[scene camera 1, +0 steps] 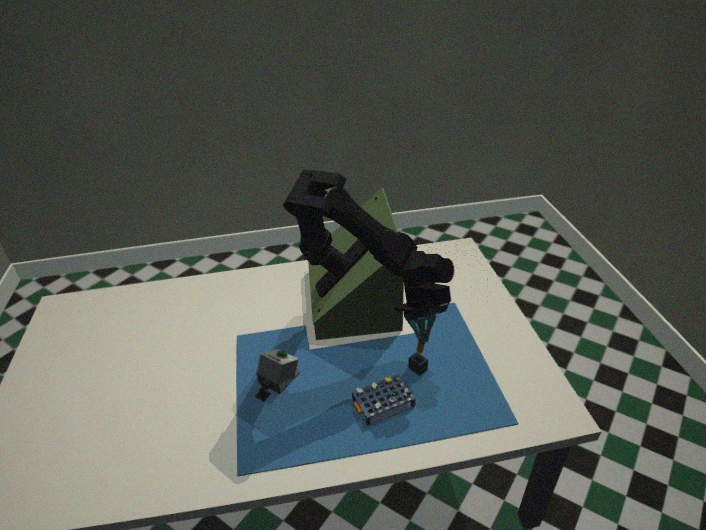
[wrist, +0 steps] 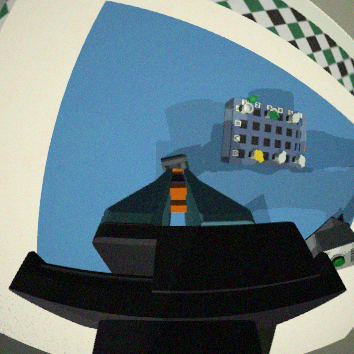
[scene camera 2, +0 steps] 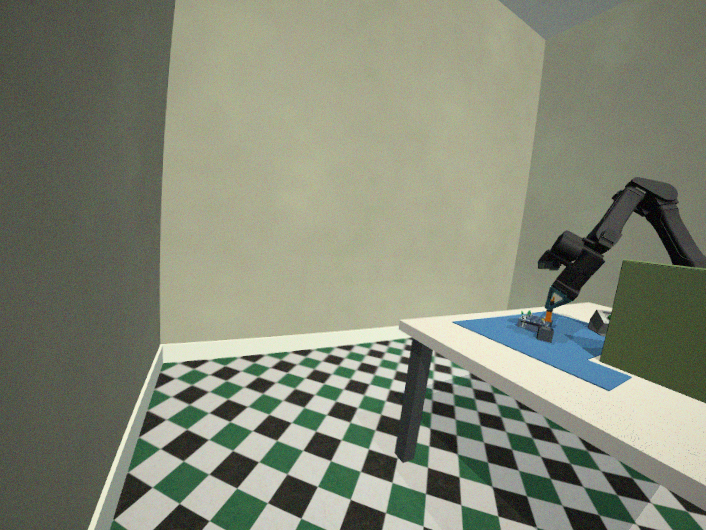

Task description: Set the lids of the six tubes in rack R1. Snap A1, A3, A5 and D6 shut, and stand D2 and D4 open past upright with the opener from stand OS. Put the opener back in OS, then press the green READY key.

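Where they show: gripper, between the fingertips: (scene camera 1: 423,342) (wrist: 177,174) (scene camera 2: 546,308); arm's base, origin of its link: (scene camera 1: 343,267) (scene camera 2: 691,319).
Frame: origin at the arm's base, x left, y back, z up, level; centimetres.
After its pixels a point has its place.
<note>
My gripper (scene camera 1: 420,338) {x 13.2, y -29.8, z -4.8 cm} (scene camera 2: 550,307) {x 13.2, y -29.8, z -4.8 cm} (wrist: 177,174) {x 13.2, y -29.8, z -4.8 cm} is shut on the orange opener (scene camera 1: 420,347) {x 12.6, y -29.5, z -6.7 cm} (scene camera 2: 549,317) {x 13.1, y -28.6, z -7.3 cm} (wrist: 178,195) {x 13.3, y -28.9, z -1.8 cm} and holds it upright, pointing down. The opener's lower end is right over the small dark stand OS (scene camera 1: 417,364) {x 11.6, y -30.7, z -11.4 cm} (scene camera 2: 544,332) {x 13.9, y -28.8, z -12.1 cm} (wrist: 174,162) {x 12.9, y -30.4, z -11.3 cm}; I cannot tell whether they touch. Rack R1 (scene camera 1: 390,406) {x 1.1, y -41.0, z -11.8 cm} (scene camera 2: 527,320) {x 7.0, y -37.4, z -11.8 cm} (wrist: 267,141) {x 0.6, y -36.5, z -12.7 cm} stands on the blue mat in front of the stand and to its left in scene camera 1. In the wrist view it carries tubes with white, green and yellow lids in rows A and D, among them a yellow lid (wrist: 258,155) {x 2.8, y -33.9, z -10.7 cm} in row D.
A grey key box (scene camera 1: 276,370) {x -23.3, y -25.5, z -8.3 cm} (wrist: 328,238) {x -19.6, y -23.7, z -11.2 cm} with the green READY key (scene camera 1: 283,353) {x -20.8, y -20.6, z -7.9 cm} (wrist: 338,261) {x -20.8, y -20.5, z -7.9 cm} stands at the mat's left. A tall green wedge block (scene camera 1: 356,310) {x 0.5, y -12.3, z -5.7 cm} stands behind the blue mat (scene camera 1: 325,436) {x -15.1, y -42.8, z -14.9 cm} (wrist: 116,105) {x 22.0, y -35.9, z -14.9 cm}. The white table (scene camera 1: 156,368) {x -55.1, y -9.4, z -15.2 cm} ends close in front.
</note>
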